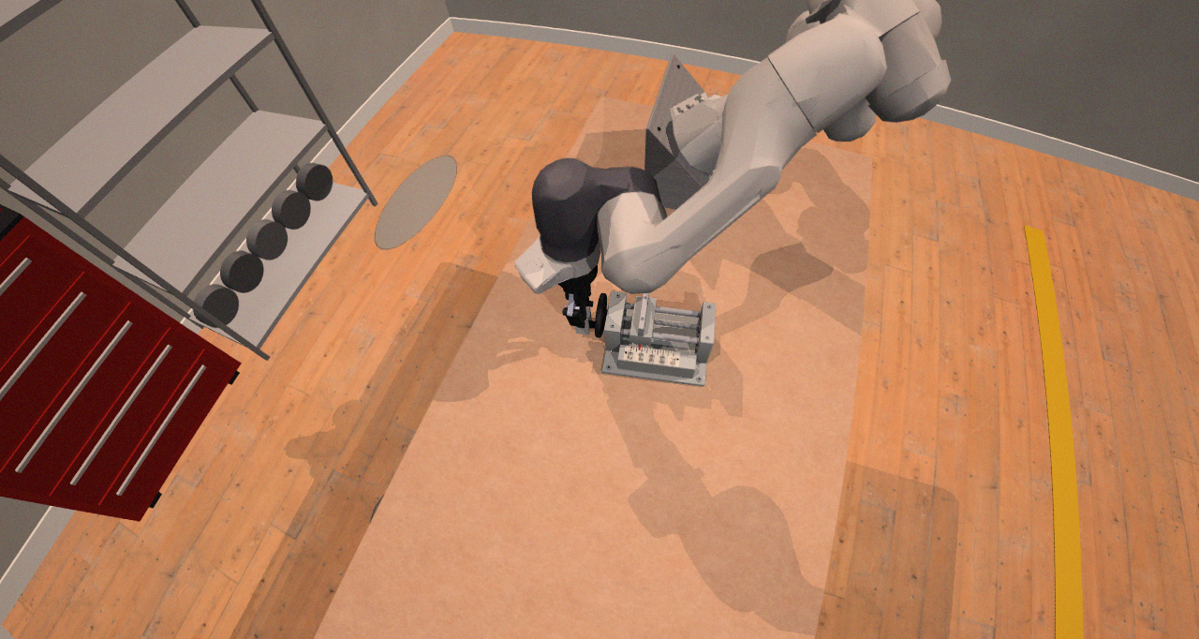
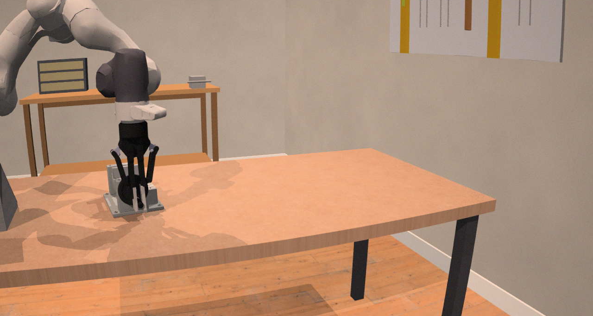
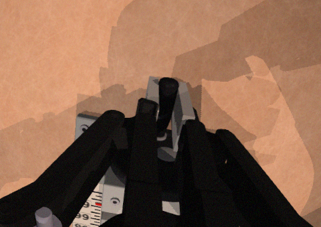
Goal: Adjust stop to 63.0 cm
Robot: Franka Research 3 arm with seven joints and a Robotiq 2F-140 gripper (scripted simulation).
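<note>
The black handwheel lies 1 cm behind my hand, 2 cm to the left of it and 1 cm below it. The rest, counted from my hand: sliding stop: 3 cm behind, 11 cm to the left, 3 cm above.
</note>
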